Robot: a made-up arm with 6 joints.
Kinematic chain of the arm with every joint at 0, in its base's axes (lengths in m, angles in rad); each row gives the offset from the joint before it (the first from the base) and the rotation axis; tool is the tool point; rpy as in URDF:
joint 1: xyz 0 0 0.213 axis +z
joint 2: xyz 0 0 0 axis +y
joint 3: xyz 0.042 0 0.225 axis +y
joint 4: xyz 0.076 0 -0.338 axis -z
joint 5: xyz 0 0 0 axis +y
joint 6: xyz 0.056 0 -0.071 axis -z
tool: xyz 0 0 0 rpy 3.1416 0 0
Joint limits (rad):
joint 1: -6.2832..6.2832
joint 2: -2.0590..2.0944
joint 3: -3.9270..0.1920
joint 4: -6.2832..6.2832
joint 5: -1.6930..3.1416
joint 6: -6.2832..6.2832
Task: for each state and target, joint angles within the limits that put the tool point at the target. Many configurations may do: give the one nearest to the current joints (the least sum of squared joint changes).
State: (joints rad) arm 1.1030 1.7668 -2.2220 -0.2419 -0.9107 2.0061
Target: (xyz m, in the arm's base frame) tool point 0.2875 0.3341 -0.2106
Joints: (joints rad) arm 0.8248 1.9535 -2.2082 -0.1762 -0.7335 2.0061
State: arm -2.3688 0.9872 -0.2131 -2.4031 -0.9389 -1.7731
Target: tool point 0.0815 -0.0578 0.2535
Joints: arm -3.2016 1.8506 0.1920 -2.5076 -1.0714 -1.7731
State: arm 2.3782 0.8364 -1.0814 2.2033 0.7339 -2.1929
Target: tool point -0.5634 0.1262 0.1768
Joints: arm 2.8974 0.7188 -1.6689 2.2195 0.8597 -2.1929
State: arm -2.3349 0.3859 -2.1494 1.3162 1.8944 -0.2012
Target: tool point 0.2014 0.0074 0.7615
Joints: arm -2.6453 -0.5567 -2.6848 1.4311 2.1796 -0.2012
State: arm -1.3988 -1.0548 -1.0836 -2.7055 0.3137 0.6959
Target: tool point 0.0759 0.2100 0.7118
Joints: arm -1.8560 -1.4359 -1.5984 -2.6347 0.3492 0.6959
